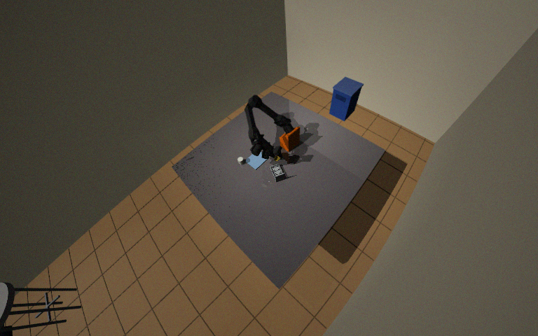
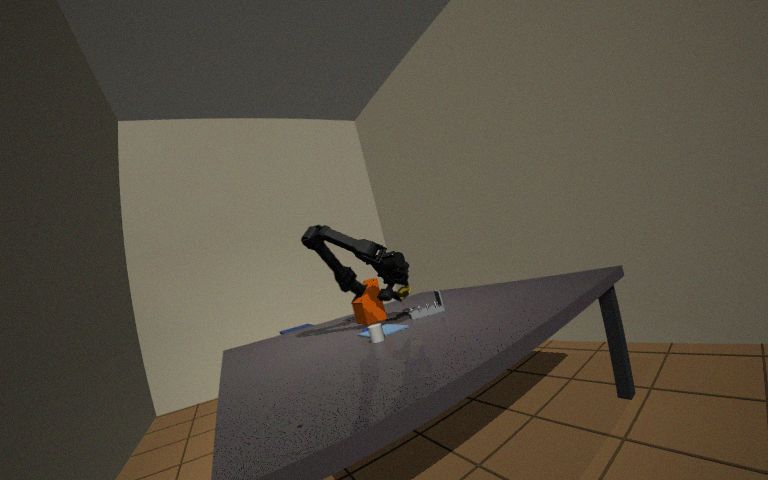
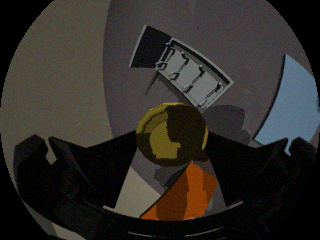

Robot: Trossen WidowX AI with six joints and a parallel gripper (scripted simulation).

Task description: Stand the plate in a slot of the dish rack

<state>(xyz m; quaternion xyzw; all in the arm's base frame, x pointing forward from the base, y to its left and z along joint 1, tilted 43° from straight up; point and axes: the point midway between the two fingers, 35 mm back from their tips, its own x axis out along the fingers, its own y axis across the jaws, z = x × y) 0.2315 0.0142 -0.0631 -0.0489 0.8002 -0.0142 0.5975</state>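
Right now my gripper tip is 7 cm short of the grey dish rack, 7 cm above it and 3 cm to the right of it. Round my gripper tip: yellow plate 1 cm above; then blue spoon 17 cm to the right, 9 cm below, 5 cm behind; then mat 18 cm to the right, 10 cm below, 7 cm ahead.
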